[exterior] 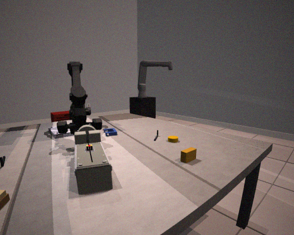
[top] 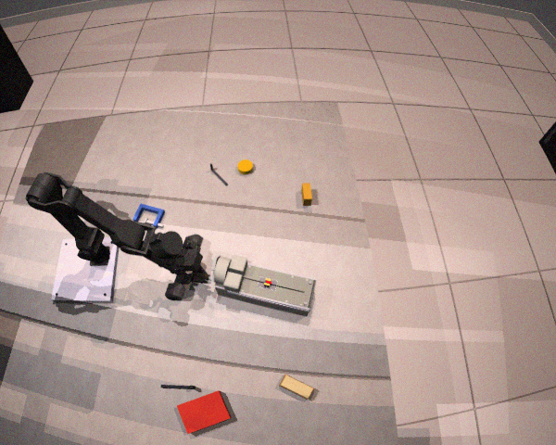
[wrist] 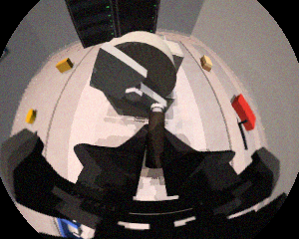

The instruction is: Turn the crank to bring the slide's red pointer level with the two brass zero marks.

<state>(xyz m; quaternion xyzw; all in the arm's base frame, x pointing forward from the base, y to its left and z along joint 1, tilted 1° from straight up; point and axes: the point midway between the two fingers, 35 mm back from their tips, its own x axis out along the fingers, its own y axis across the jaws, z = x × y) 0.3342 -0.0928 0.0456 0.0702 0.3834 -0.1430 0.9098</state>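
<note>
My gripper tip is now 20 mm past the dark crank handle, 10 mm to the right of it and 30 mm below it. The rest, counted from my gripper tip: blue block (200 mm behind, 240 mm to the left, 40 mm below); then red plate (30 mm behind, 370 mm to the right, 30 mm below); then red pointer (170 mm ahead, 30 mm to the right, 40 mm above).
</note>
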